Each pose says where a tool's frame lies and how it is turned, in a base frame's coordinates. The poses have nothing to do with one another.
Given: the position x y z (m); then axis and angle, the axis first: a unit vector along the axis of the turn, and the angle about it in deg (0 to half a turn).
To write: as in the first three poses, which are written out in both.
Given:
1: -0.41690, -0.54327, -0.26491, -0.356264, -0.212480, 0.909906, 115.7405
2: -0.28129, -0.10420, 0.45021, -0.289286, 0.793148, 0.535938, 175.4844
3: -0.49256, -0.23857, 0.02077, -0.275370, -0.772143, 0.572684, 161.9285
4: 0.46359, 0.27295, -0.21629, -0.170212, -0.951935, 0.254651, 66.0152
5: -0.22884, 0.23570, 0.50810, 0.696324, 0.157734, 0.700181, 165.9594
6: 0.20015, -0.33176, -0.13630, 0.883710, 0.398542, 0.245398, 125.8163
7: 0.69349, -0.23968, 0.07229, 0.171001, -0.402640, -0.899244, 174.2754
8: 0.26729, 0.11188, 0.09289, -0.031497, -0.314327, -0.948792, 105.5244
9: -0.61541, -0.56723, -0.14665, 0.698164, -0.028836, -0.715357, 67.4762
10: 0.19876, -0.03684, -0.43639, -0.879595, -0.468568, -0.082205, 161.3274
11: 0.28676, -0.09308, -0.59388, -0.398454, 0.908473, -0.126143, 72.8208
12: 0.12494, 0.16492, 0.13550, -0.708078, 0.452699, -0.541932, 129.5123
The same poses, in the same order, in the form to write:
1:
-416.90, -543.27, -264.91
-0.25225, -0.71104, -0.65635
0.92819, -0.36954, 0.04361
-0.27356, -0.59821, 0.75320

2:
-281.29, -104.20, 450.21
-0.82978, -0.50038, -0.24715
-0.41599, 0.25932, 0.87161
-0.37204, 0.82606, -0.42333

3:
-492.56, -238.57, 20.77
-0.80275, 0.23711, -0.54714
0.59241, 0.21233, -0.77715
-0.06810, -0.94799, -0.31092

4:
463.59, 272.95, -216.29
0.42369, -0.13650, -0.89546
0.32883, 0.94432, 0.01164
0.84401, -0.29939, 0.44498

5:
-228.84, 235.70, 508.10
-0.01488, 0.04652, 0.99881
0.38626, -0.92111, 0.04865
0.92227, 0.38652, -0.00426

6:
200.15, -331.76, -136.30
0.65275, 0.35930, 0.66694
0.75729, -0.33340, -0.56156
0.02059, 0.87163, -0.48973

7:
693.49, -239.68, 72.29
-0.93668, -0.04766, -0.34694
-0.22706, -0.67158, 0.70528
-0.26661, 0.73939, 0.61823

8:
267.29, 111.88, 92.89
-0.26639, 0.92673, -0.26498
-0.90163, -0.14240, 0.40840
0.34074, 0.34770, 0.87350

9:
-615.41, -567.23, -146.65
0.68378, 0.64837, -0.33476
-0.67321, 0.38358, -0.63218
-0.28148, 0.65763, 0.69877

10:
198.76, -36.84, -436.39
0.55929, 0.82892, -0.00921
0.77629, -0.51981, 0.35662
0.29082, -0.20660, -0.93420

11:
286.76, -93.08, -593.88
0.40723, -0.13455, 0.90336
-0.37558, 0.87692, 0.29993
-0.83253, -0.46143, 0.30657

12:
124.94, 164.92, 135.50
0.18413, -0.10640, 0.97713
-0.94258, -0.30092, 0.14485
0.27862, -0.94770, -0.15570

